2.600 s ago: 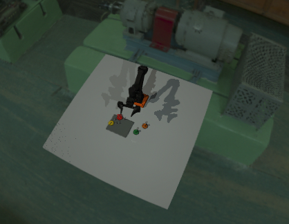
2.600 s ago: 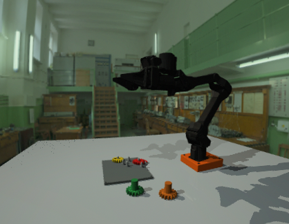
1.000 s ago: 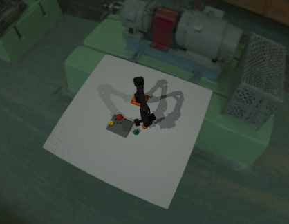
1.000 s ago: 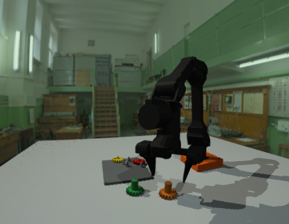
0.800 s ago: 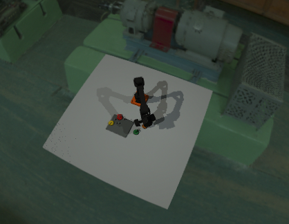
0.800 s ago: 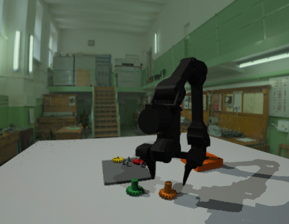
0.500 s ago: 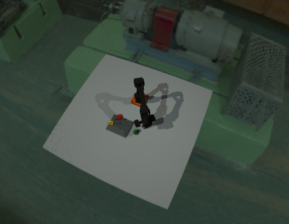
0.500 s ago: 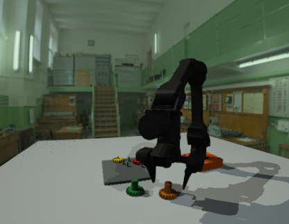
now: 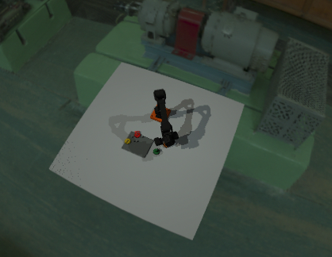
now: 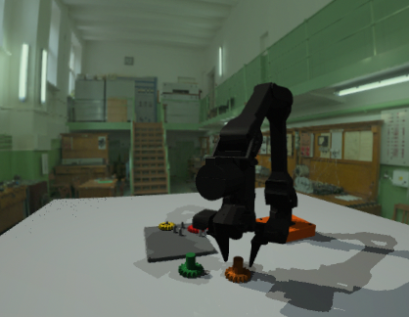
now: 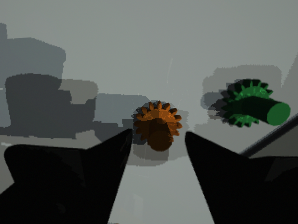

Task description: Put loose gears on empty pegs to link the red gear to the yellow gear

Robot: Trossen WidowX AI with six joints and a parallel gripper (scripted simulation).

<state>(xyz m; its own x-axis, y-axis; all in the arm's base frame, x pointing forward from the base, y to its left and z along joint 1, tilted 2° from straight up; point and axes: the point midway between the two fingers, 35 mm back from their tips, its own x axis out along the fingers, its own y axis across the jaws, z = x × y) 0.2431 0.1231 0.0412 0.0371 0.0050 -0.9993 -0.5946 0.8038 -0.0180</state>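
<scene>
Now: the red gear 2 cm behind my gripper tip, 25 cm to the right of it and 1 cm below it. Round my gripper tip: orange gear: 1 cm below; green gear: 8 cm ahead, 6 cm to the right, 1 cm below; yellow gear: 6 cm ahead, 31 cm to the right, 1 cm below.
</scene>
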